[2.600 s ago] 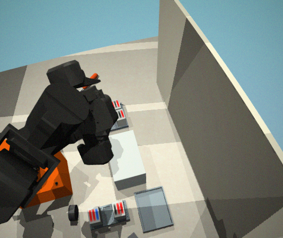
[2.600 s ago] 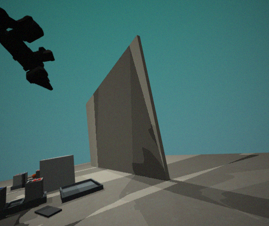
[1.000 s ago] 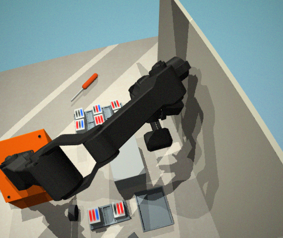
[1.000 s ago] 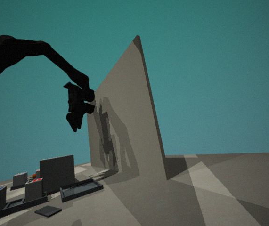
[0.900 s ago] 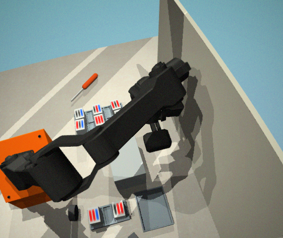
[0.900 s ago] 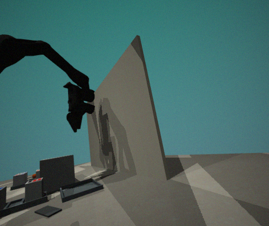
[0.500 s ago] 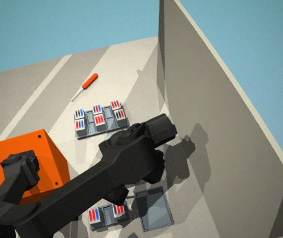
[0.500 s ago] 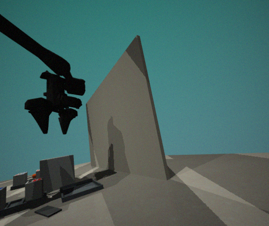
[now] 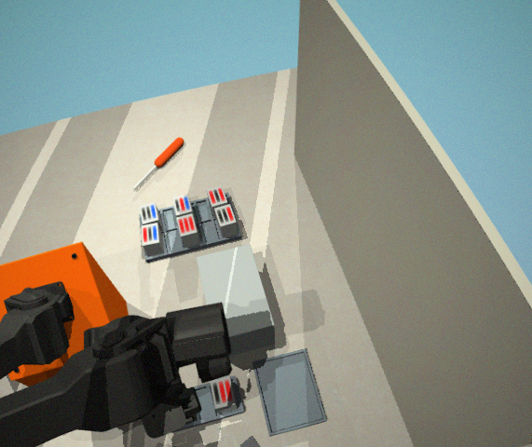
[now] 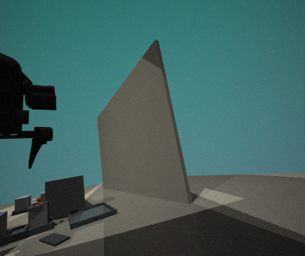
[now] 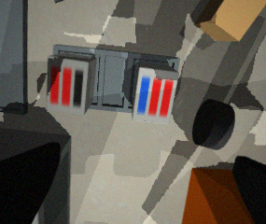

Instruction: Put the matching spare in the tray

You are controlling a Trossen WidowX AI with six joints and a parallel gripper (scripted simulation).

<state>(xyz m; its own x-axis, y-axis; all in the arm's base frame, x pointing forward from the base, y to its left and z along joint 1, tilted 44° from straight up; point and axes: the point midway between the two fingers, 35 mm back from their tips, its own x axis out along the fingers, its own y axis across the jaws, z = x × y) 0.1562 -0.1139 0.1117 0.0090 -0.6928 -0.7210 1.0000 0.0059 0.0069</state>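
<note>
Now: gripper tip 30 mm short of the dark rack, 10 mm to the left of it and 130 mm above it. Round my gripper tip: grey wall panel (360 mm ahead, 130 mm to the left, 90 mm above); then grey tray (170 mm ahead, 30 mm to the right, 140 mm below).
</note>
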